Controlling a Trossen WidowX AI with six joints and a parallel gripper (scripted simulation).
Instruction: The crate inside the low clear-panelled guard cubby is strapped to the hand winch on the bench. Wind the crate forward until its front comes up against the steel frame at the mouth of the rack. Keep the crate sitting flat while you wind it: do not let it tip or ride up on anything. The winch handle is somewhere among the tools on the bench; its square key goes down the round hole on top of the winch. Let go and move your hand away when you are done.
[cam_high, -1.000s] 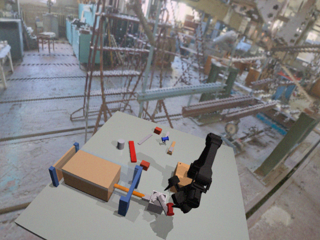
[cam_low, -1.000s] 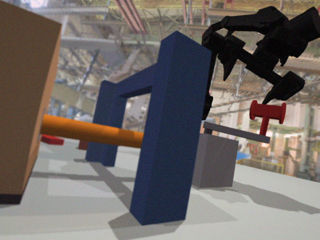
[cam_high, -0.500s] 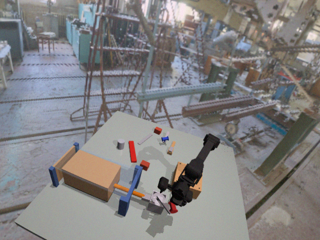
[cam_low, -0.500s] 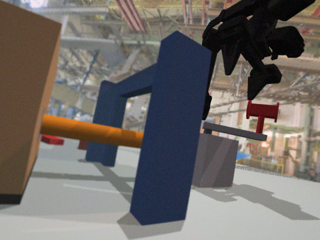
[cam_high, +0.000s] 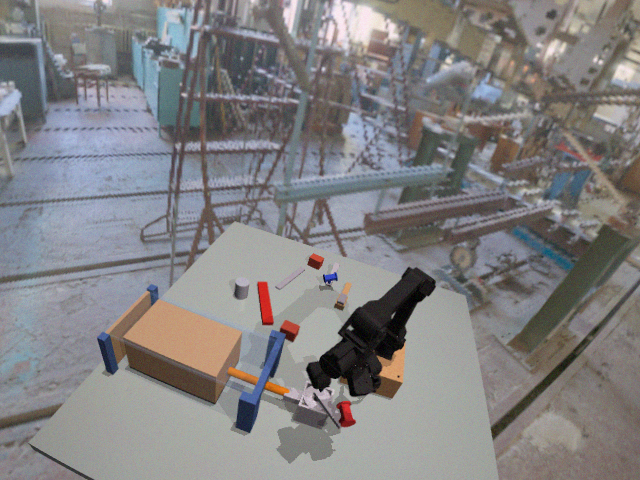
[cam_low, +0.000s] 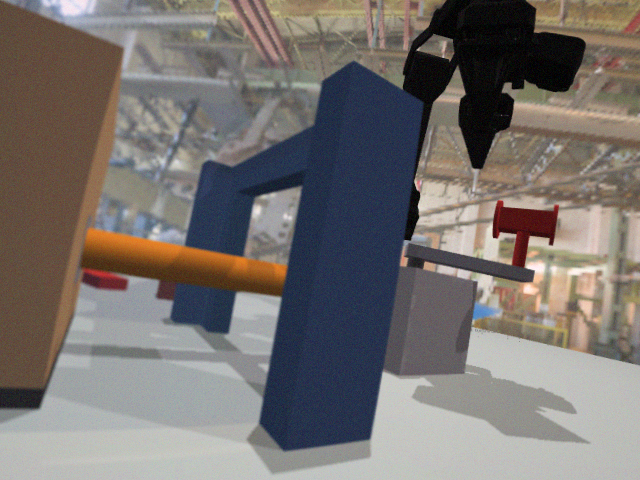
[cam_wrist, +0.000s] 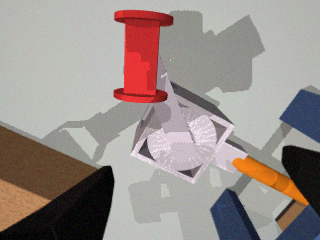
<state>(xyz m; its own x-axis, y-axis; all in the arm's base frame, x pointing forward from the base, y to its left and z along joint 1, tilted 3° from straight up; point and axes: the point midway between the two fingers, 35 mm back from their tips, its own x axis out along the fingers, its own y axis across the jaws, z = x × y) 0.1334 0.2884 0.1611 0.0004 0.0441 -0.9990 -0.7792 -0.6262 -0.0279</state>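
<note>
My gripper tip is 10 cm above the winch handle with red knob and 2 cm past it. From my gripper tip the other things lie so: grey winch 19 cm below, 5 cm to the right, 2 cm ahead; blue steel frame 19 cm ahead, 11 cm below, 3 cm to the right; red bar 41 cm to the right, 35 cm ahead, 21 cm below.
</note>
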